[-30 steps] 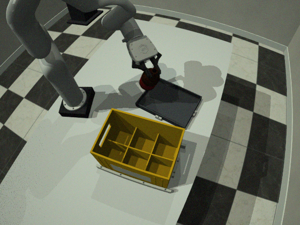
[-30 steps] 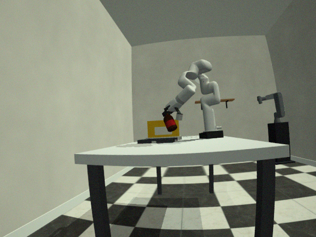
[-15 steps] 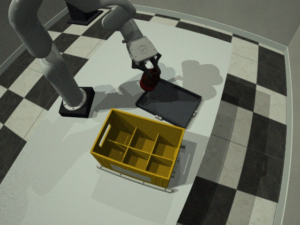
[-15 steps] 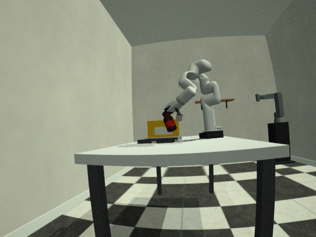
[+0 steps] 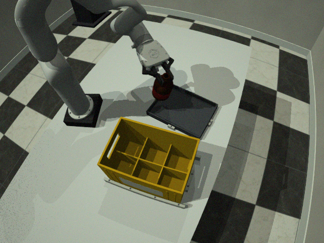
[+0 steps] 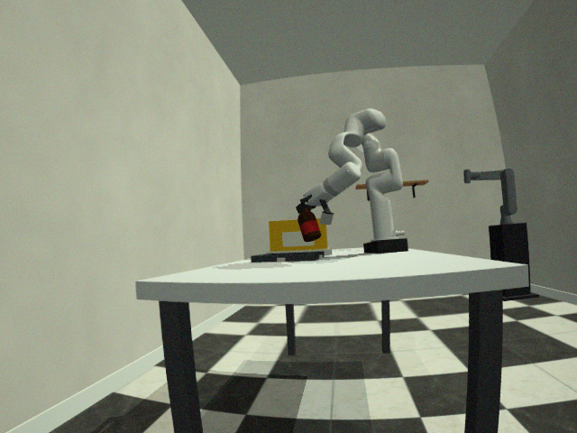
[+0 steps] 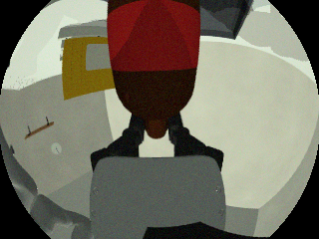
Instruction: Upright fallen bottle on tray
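My gripper is now 5 cm above the brown bottle, 1 cm to the right of it and 1 cm past it. Round my hand: dark grey tray 19 cm below, 7 cm ahead, 3 cm to the left; yellow crate 27 cm to the right, 12 cm below, 6 cm ahead.
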